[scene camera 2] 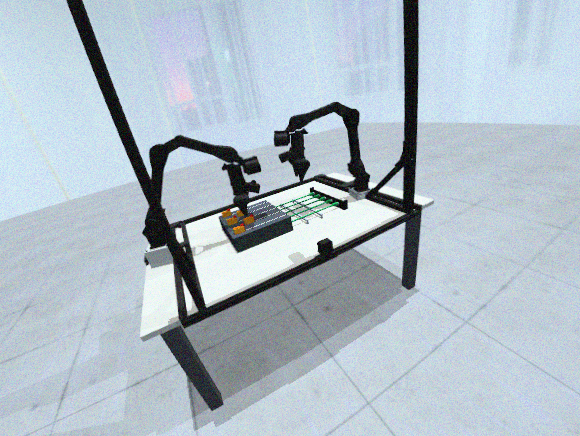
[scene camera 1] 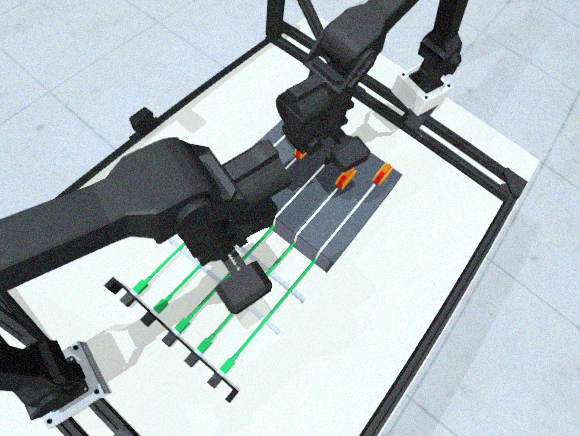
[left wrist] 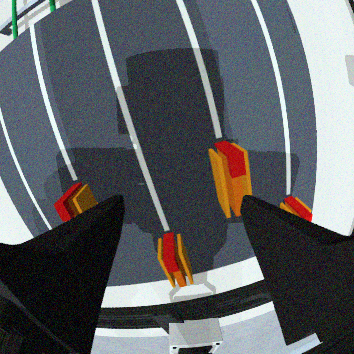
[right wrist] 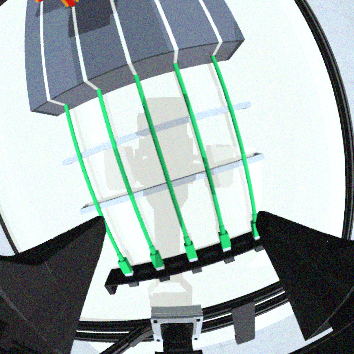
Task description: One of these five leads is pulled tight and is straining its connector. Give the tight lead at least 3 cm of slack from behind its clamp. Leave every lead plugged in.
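Frame: origin at the left arm's base, x ahead, y left, z up, level; centimetres.
Where they show: left gripper, between the fingertips: [scene camera 2: 246,212] [scene camera 1: 316,151] [left wrist: 184,203]; right gripper, between the fingertips: [scene camera 2: 298,178] [scene camera 1: 224,258] [right wrist: 182,222]; left arm's base, origin of its link: [scene camera 2: 159,243] [scene camera 1: 426,80] [left wrist: 193,350]; right arm's base, origin of its link: [scene camera 2: 361,189] [scene camera 1: 63,383] [right wrist: 176,330].
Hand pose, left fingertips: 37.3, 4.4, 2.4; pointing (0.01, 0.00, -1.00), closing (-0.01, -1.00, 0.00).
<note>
Things, the pixels of their top centre, and the offset from my left fingertips, as dx, dy, dz. "pt": a spot on its surface instead. Level surfaces: height alone.
- middle clamp, centre of its top: [left wrist: 171,266] -5.3, +0.6, -0.4
- middle lead, a spot on its surface: [left wrist: 150,185] pt -0.6, +2.0, -3.4
- white table, height of its surface: dz -10.0
Five leads run white across the dark grey block [scene camera 1: 325,245] [right wrist: 47,107], then green to connectors seated along a black bar [scene camera 1: 232,395] [right wrist: 111,282]. Which lead is tight I cannot tell. Orange-and-red clamps sit at the white ends; the middle clamp [left wrist: 172,255] lies lower than its neighbour clamp [left wrist: 231,170] in the left wrist view. A left finger hides the far-left clamp there. My left gripper [scene camera 2: 244,212] [left wrist: 184,203] is partly open above the middle lead [left wrist: 150,185], between clamps, holding nothing. My right gripper [scene camera 2: 301,179] [right wrist: 182,222] is wide open and empty above the connector side.
Two pale thin rails [right wrist: 245,105] [right wrist: 257,156] cross under the green leads between the block and the bar. A black frame [scene camera 1: 450,280] edges the white table [scene camera 1: 420,240]. A small black box [scene camera 2: 325,247] sits on the frame's near edge in scene camera 2.
</note>
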